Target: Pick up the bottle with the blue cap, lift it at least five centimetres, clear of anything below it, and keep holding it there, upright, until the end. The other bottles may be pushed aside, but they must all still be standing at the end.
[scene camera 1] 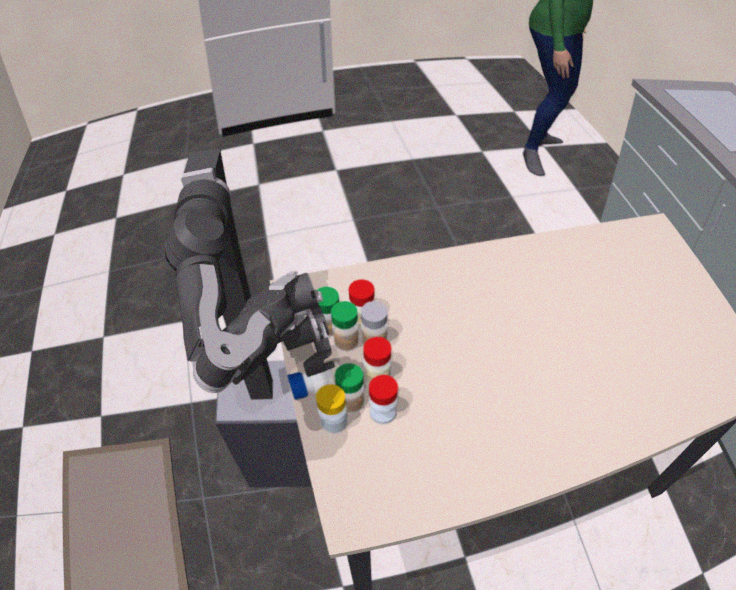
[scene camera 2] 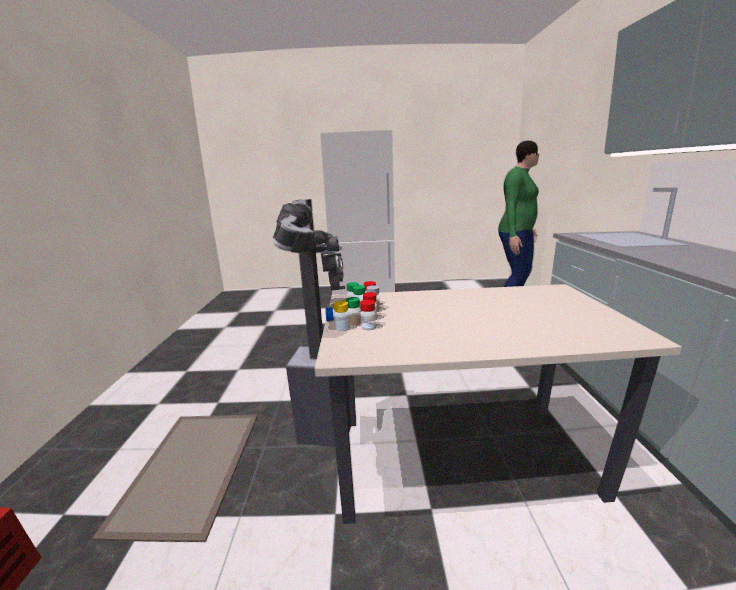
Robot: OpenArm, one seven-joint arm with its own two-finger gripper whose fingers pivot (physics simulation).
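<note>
The bottle with the blue cap (scene camera 1: 298,385) (scene camera 2: 329,314) lies on its side at the table's left edge. Its cap points left and its white body is partly hidden behind the yellow-capped bottle (scene camera 1: 332,410) (scene camera 2: 341,316) and the gripper. My gripper (scene camera 1: 315,360) (scene camera 2: 336,287) is open and points down, above the table's left edge, behind the blue-capped bottle in the scene camera 1 view; it holds nothing. A green-capped bottle (scene camera 1: 350,387) (scene camera 2: 353,312) stands right of the lying bottle, with a red-capped bottle (scene camera 1: 383,399) (scene camera 2: 368,314) further right.
Behind stand another red-capped bottle (scene camera 1: 377,356), a grey-capped bottle (scene camera 1: 374,319), two green-capped bottles, one nearer (scene camera 1: 345,322), and a red-capped bottle (scene camera 1: 361,292) at the back. The table (scene camera 1: 522,368) (scene camera 2: 491,325) extends right. A person (scene camera 1: 559,79) (scene camera 2: 519,208) stands beyond it.
</note>
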